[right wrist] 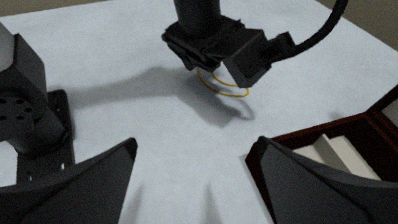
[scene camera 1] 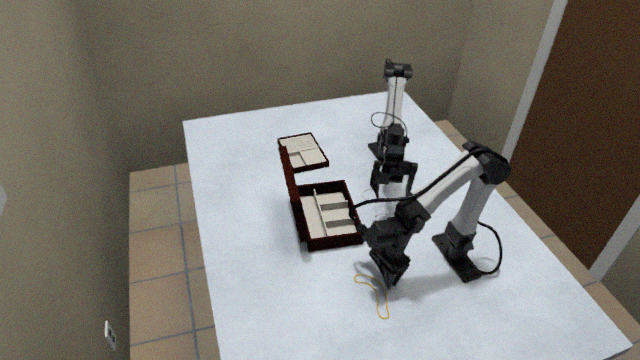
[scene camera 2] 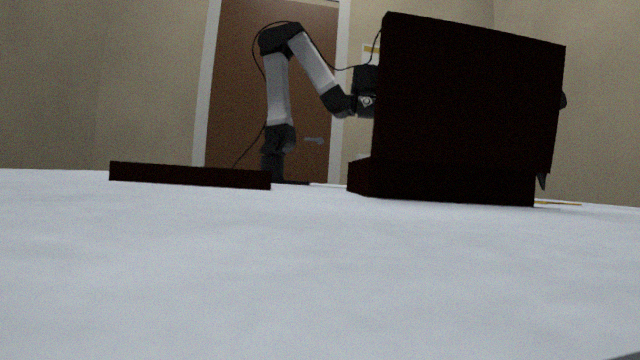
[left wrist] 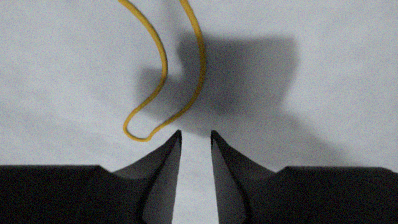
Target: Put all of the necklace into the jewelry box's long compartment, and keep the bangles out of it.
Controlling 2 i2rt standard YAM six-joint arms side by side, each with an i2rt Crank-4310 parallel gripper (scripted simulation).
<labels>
divided tray: scene camera 1; scene camera 2; not seen in the right wrist view (out of frame); not seen in the left wrist view (out of frame)
same spot on divided tray: [scene camera 2: 118, 170] = [scene camera 1: 278, 143]
</labels>
